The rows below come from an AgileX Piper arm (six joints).
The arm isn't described. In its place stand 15 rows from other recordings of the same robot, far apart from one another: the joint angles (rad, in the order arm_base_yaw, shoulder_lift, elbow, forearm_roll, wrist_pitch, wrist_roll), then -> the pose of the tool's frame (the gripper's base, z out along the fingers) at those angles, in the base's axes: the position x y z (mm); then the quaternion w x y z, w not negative.
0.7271 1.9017 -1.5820 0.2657 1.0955 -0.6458 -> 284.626, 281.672, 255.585, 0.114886, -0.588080, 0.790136, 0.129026
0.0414 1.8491 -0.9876 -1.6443 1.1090 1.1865 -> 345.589, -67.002, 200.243, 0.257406, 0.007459, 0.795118, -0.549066
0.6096 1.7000 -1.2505 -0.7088 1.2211 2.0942 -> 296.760, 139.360, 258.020, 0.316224, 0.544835, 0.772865, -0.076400
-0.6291 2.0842 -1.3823 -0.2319 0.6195 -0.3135 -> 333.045, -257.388, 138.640, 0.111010, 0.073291, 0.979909, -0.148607
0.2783 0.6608 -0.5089 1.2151 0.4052 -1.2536 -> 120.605, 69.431, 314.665, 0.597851, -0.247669, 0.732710, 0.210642
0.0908 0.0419 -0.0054 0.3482 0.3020 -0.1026 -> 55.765, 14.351, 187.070, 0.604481, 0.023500, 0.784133, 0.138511
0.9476 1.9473 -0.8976 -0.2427 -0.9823 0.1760 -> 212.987, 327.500, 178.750, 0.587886, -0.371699, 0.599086, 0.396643
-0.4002 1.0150 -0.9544 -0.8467 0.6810 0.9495 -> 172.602, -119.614, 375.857, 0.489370, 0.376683, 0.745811, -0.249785
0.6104 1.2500 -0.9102 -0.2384 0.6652 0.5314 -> 213.745, 133.331, 291.051, 0.321737, -0.102167, 0.937146, 0.088344
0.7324 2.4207 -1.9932 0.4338 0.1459 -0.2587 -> 414.322, 380.057, 176.057, 0.457871, -0.251522, 0.814876, 0.251133
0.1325 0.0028 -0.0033 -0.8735 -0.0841 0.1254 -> 54.207, 13.136, 219.102, 0.726117, -0.300634, 0.582333, -0.207996
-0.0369 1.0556 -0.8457 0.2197 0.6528 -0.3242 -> 211.462, 4.248, 316.514, 0.395742, -0.077247, 0.914780, 0.024453
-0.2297 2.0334 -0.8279 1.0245 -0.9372 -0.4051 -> 324.410, -140.209, 110.788, 0.493500, 0.415343, 0.708655, -0.285928
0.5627 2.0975 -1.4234 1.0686 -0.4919 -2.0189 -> 421.482, 221.296, 199.968, 0.514694, -0.475472, 0.650644, -0.292711
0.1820 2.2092 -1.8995 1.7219 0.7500 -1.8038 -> 496.104, 153.653, 287.295, 0.608994, -0.315184, 0.656772, 0.313746
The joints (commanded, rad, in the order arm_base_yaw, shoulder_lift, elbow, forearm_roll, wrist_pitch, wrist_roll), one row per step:
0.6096, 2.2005, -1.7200, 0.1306, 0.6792, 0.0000
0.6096, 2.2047, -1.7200, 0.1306, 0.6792, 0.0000
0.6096, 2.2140, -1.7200, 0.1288, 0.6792, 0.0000
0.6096, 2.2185, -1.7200, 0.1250, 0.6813, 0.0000
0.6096, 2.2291, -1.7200, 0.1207, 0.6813, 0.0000
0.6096, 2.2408, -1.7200, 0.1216, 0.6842, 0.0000
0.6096, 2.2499, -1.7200, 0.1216, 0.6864, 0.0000
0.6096, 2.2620, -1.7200, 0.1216, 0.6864, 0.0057
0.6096, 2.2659, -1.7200, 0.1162, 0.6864, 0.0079
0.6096, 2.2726, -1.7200, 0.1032, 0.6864, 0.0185
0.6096, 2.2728, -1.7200, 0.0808, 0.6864, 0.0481
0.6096, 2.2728, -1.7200, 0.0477, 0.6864, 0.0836
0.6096, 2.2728, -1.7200, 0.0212, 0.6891, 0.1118
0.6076, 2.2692, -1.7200, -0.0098, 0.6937, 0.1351
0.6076, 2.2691, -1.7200, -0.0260, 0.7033, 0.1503
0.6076, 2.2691, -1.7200, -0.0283, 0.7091, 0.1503
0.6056, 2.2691, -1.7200, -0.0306, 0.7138, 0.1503
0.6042, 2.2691, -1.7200, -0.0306, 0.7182, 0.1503
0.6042, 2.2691, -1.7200, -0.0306, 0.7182, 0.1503
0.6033, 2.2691, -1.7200, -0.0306, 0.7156, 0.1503
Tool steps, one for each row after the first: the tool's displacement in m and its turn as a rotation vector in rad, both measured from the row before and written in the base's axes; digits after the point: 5 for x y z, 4 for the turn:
0.00017, 0.00012, -0.00202, -0.0024, 0.0034, 0.0000
0.00040, 0.00016, -0.00449, -0.0067, 0.0067, 0.0007
0.00012, -0.00015, -0.00228, -0.0065, 0.0035, 0.0018
0.00047, 0.00003, -0.00514, -0.0093, 0.0064, 0.0017
0.00009, 0.00015, -0.00575, -0.0076, 0.0125, -0.0001
0.00005, 0.00006, -0.00448, -0.0064, 0.0093, 0.0002
0.00023, 0.00016, -0.00584, -0.0052, 0.0117, -0.0051
0.00023, -0.00022, -0.00192, -0.0055, 0.0011, 0.0004
0.00049, -0.00057, -0.00331, -0.0102, 0.0019, -0.0038
0.00070, -0.00108, -0.00020, -0.0076, -0.0030, -0.0169
0.00105, -0.00159, -0.00011, -0.0132, -0.0075, -0.0175
0.00067, -0.00139, -0.00015, -0.0119, -0.0043, -0.0138
0.00122, -0.00252, 0.00156, -0.0156, -0.0096, -0.0094
-0.00010, -0.00124, -0.00029, -0.0123, 0.0028, -0.0069
-0.00031, -0.00040, -0.00020, -0.0051, 0.0035, 0.0009
0.00031, -0.00114, -0.00016, -0.0044, 0.0027, -0.0011
0.00008, -0.00077, -0.00015, -0.0026, 0.0036, -0.0015
0.00000, 0.00000, 0.00000, 0.0000, 0.0000, 0.0000
0.00042, -0.00023, 0.00009, 0.0015, -0.0021, -0.0008

